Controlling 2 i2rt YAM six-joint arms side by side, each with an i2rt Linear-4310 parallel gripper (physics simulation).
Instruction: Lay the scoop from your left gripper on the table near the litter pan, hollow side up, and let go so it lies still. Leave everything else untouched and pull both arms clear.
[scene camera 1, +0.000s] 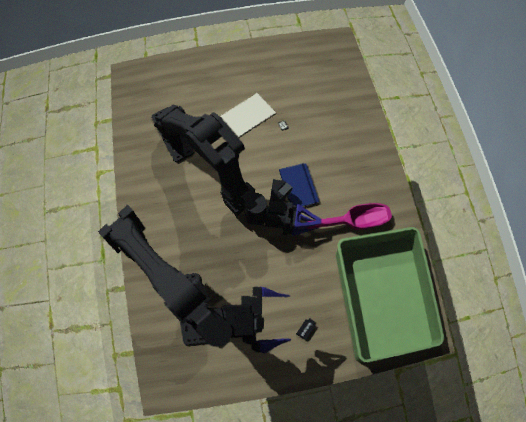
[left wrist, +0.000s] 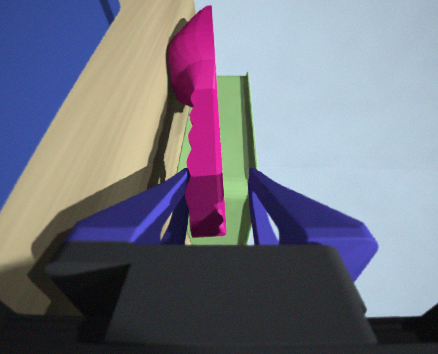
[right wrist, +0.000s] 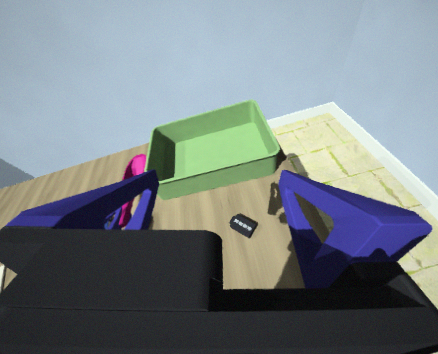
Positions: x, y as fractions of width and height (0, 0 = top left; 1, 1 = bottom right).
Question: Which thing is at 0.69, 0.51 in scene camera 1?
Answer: A pink scoop.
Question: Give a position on a blue book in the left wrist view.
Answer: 0.12, 0.15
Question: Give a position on a pink scoop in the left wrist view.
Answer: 0.44, 0.17
